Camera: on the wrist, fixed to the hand. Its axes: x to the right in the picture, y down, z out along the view.
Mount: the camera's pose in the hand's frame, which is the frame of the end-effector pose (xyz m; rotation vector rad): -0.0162 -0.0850 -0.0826 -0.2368 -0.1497 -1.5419
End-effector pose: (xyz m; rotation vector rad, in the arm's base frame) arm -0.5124 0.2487 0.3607 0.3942 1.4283 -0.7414
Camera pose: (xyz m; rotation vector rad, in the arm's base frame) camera -0.6302 0.2452 0.3811 -1.0855 1.4816 -1.7080
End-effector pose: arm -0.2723 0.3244 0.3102 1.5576 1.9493 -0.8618
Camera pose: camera -0.3510 0.3620 0.3920 -0.4213 2.7776 -1.0822
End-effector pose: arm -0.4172 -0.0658 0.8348 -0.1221 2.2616 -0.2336
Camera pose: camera -0.4691 -0.1357 0.9168 -1.9010 1.5671 -0.6877
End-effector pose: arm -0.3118 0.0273 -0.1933 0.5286 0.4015 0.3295
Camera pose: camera -0.3461 -0.0139 -0.3002 -0.0893 0.5088 -1.1310
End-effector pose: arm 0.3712 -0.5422 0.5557 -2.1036 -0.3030 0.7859
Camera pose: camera 0.4161 -0.5505 0.6663 -1.3420 -1.8336 -0.0705
